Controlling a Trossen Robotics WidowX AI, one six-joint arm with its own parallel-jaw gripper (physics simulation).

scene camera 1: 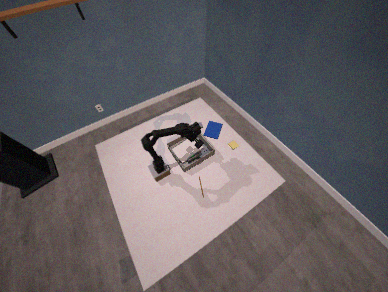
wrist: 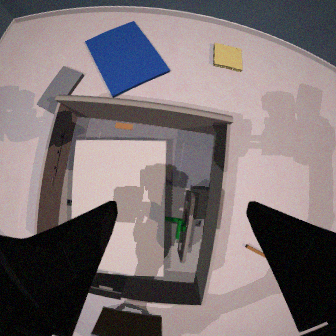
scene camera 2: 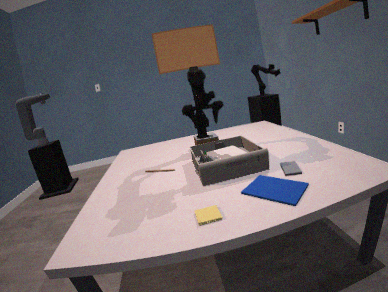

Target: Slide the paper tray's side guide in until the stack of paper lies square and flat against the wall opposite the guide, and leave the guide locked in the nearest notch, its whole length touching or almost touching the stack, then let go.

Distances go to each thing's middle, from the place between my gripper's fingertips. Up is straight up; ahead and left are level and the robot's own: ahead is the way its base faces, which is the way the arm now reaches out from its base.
I see my gripper 18 cm above the side guide [wrist: 185, 225], 6 cm past it and 2 cm to the left of it. Also, from my hand: blue book [scene camera 2: 285, 191] (33 cm ahead, 21 cm below, 11 cm to the left); white paper stack [wrist: 131, 172] (19 cm below, 10 cm to the left, 3 cm behind); small grey block [wrist: 64, 82] (27 cm to the left, 24 cm ahead, 21 cm below).
